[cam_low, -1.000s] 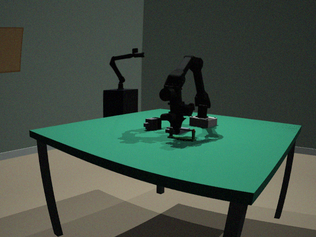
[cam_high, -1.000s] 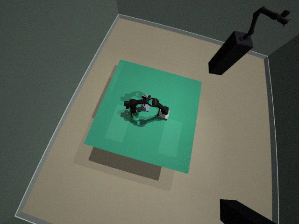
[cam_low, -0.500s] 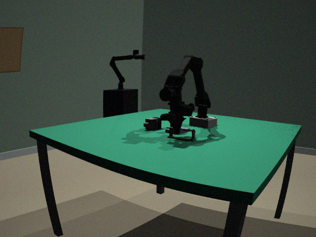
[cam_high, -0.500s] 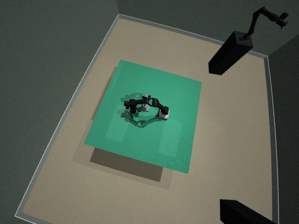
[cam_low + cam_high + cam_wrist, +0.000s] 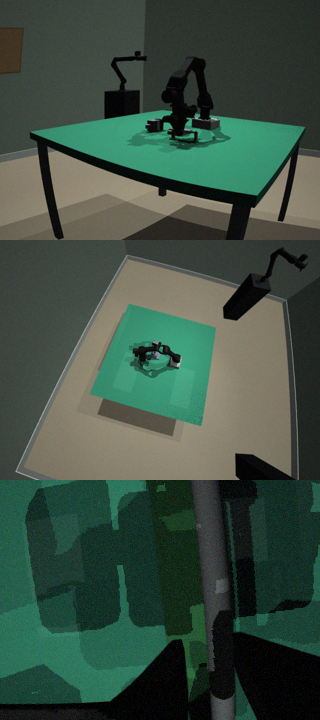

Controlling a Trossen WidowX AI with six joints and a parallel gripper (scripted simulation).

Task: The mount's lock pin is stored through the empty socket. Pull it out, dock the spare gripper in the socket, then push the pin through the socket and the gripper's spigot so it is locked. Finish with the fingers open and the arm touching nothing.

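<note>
The green cradle lies 20 mm to the left of my gripper tip. From my gripper tip the other things lie so: mount 130 mm behind, 70 mm to the right, 30 mm above; then spare gripper 140 mm behind, 220 mm to the right, 10 mm above.
</note>
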